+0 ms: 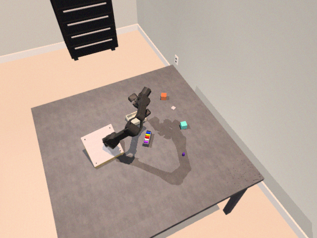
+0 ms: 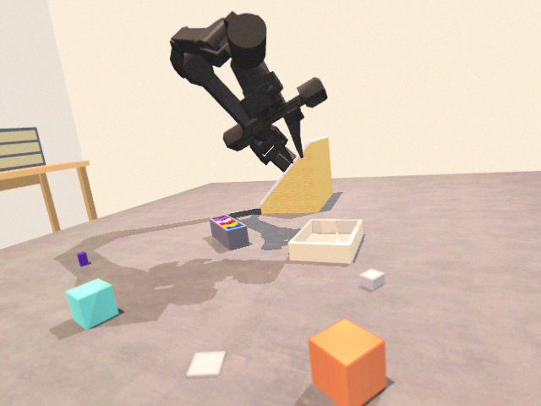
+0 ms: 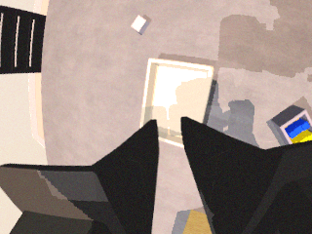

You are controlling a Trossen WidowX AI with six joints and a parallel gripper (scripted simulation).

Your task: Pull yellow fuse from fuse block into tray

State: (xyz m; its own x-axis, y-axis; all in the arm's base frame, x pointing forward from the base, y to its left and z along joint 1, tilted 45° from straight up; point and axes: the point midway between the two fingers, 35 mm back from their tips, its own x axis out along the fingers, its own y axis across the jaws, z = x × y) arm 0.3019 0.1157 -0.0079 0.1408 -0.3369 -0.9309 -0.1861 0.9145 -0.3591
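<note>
Now: gripper tip 2 cm past the yellow fuse, 16 cm to the left of it and 13 cm above it. Round my gripper tip: blue fuse (1 cm behind, 15 cm to the right, 13 cm below); cream tray (1 cm behind, 4 cm to the left, 16 cm below); red fuse (4 cm behind, 17 cm to the right, 13 cm below).
</note>
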